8 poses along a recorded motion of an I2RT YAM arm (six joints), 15 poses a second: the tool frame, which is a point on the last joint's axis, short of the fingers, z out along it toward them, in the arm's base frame.
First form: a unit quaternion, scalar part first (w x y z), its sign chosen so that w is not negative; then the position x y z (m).
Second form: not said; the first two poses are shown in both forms.
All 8 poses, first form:
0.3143, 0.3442, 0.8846, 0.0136, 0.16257, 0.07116, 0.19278
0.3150, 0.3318, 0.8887, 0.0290, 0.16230, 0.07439, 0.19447
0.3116, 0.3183, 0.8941, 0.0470, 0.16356, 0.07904, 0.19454
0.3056, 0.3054, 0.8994, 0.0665, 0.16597, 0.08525, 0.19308
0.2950, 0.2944, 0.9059, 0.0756, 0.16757, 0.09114, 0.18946
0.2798, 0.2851, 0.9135, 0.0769, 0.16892, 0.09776, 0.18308
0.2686, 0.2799, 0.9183, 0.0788, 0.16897, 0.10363, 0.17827
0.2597, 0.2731, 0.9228, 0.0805, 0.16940, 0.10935, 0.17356
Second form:
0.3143, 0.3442, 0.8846, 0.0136, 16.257, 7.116, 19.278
0.3150, 0.3318, 0.8887, 0.0290, 16.230, 7.439, 19.447
0.3116, 0.3183, 0.8941, 0.0470, 16.356, 7.904, 19.454
0.3056, 0.3054, 0.8994, 0.0665, 16.597, 8.525, 19.308
0.2950, 0.2944, 0.9059, 0.0756, 16.757, 9.114, 18.946
0.2798, 0.2851, 0.9135, 0.0769, 16.892, 9.776, 18.308
0.2686, 0.2799, 0.9183, 0.0788, 16.897, 10.363, 17.827
0.2597, 0.2731, 0.9228, 0.0805, 16.940, 10.935, 17.356

